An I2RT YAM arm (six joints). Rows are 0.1 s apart.
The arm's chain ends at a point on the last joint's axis. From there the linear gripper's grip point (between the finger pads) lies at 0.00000 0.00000 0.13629 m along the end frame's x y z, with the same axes.
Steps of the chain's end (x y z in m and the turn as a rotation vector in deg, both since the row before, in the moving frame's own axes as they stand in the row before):
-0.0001, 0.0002, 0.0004, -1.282, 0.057, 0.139
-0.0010, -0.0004, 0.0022, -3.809, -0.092, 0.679
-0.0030, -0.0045, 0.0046, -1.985, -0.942, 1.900
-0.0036, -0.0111, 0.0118, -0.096, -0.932, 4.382
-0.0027, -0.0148, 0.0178, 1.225, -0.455, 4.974
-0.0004, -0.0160, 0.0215, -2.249, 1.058, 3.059
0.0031, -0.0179, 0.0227, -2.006, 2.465, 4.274
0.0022, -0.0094, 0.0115, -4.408, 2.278, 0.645
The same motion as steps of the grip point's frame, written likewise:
0.0000, 0.0032, 0.0004, -1.282, 0.057, 0.139
-0.0013, 0.0087, 0.0019, -3.809, -0.092, 0.679
-0.0053, 0.0002, 0.0045, -1.985, -0.942, 1.900
-0.0058, -0.0110, 0.0118, -0.096, -0.932, 4.382
-0.0037, -0.0178, 0.0178, 1.225, -0.455, 4.974
0.0020, -0.0106, 0.0214, -2.249, 1.058, 3.059
0.0088, -0.0129, 0.0225, -2.006, 2.465, 4.274
0.0076, 0.0011, 0.0110, -4.408, 2.278, 0.645

